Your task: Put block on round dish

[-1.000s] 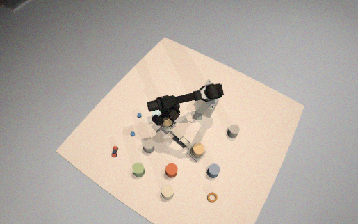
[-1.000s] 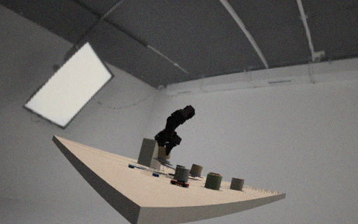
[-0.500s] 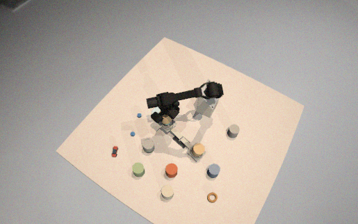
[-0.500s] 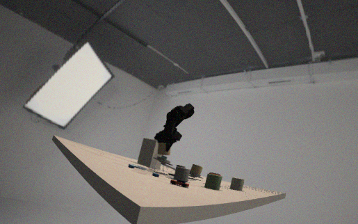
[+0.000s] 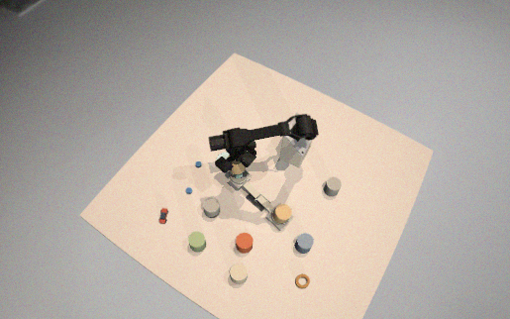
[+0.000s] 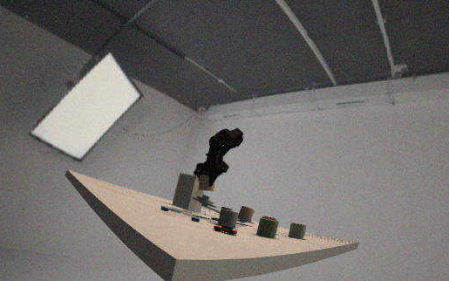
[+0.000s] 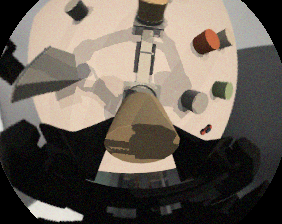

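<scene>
The pale blue round dish lies 7 cm behind my gripper tip, 10 cm to the right of it and 15 cm below it. Round my gripper tip: balance beam: 3 cm ahead, 13 cm to the left, 11 cm below; balance: 3 cm ahead, 13 cm to the left, 13 cm below; tan cup: 2 cm to the right, 1 cm above.
</scene>
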